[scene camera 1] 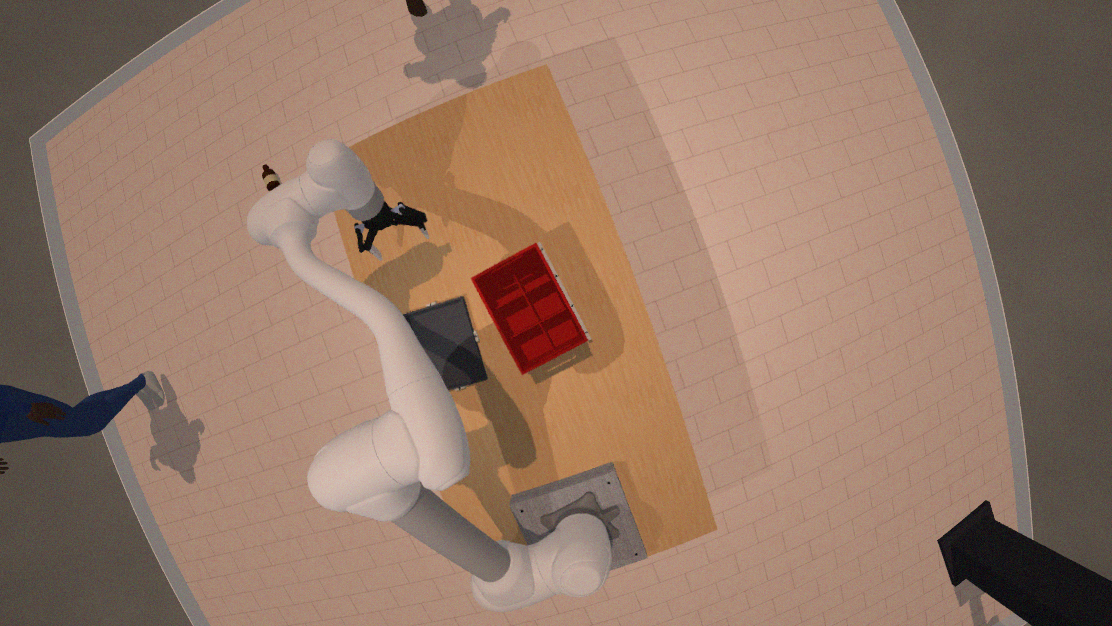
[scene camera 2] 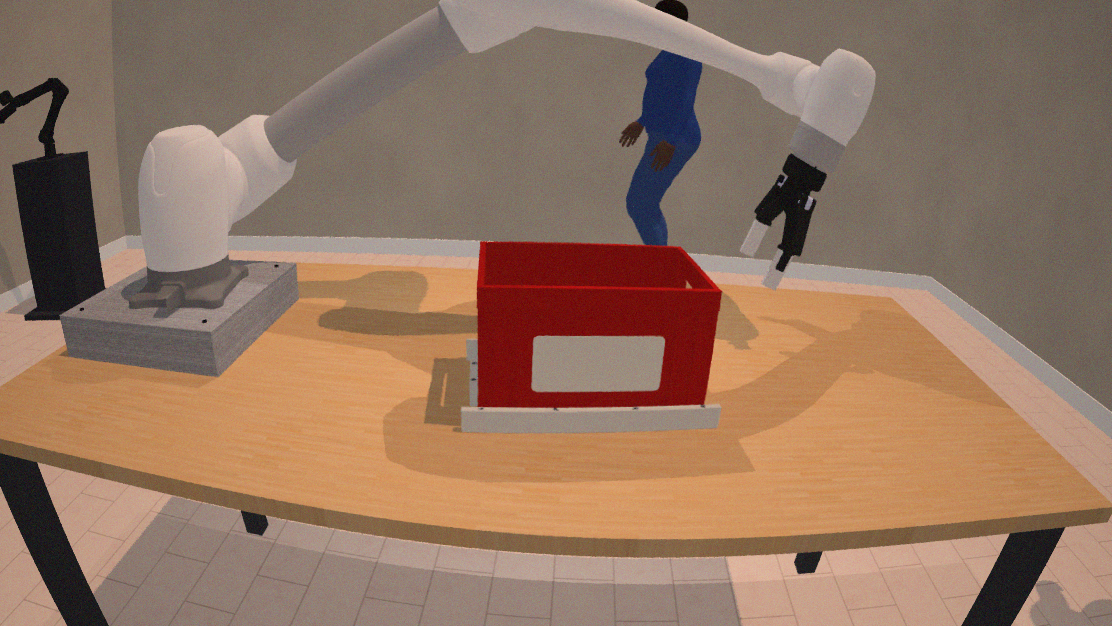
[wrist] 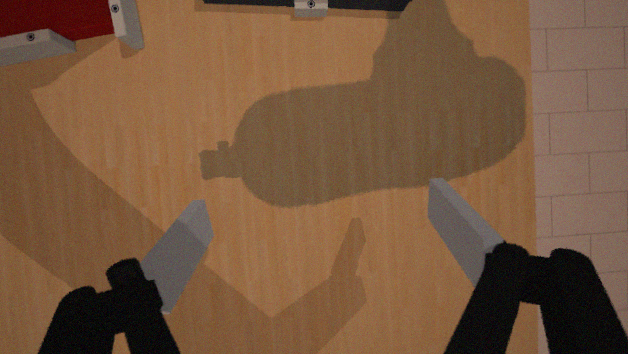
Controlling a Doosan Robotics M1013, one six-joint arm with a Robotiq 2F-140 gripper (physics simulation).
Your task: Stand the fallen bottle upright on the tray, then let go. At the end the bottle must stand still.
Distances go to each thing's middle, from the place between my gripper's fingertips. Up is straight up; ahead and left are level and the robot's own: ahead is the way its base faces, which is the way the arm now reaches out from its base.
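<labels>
The red crate (scene camera 2: 560, 325) is 34 cm behind my hand, 21 cm to the right of it and 2 cm below it. Then there's the dark grey tray (scene camera 1: 444, 330), which sits 7 cm to the left of my hand, 9 cm below it and 30 cm behind it. Going by their middles, the dark grey tray is the nearest to my hand of the things named here.
</labels>
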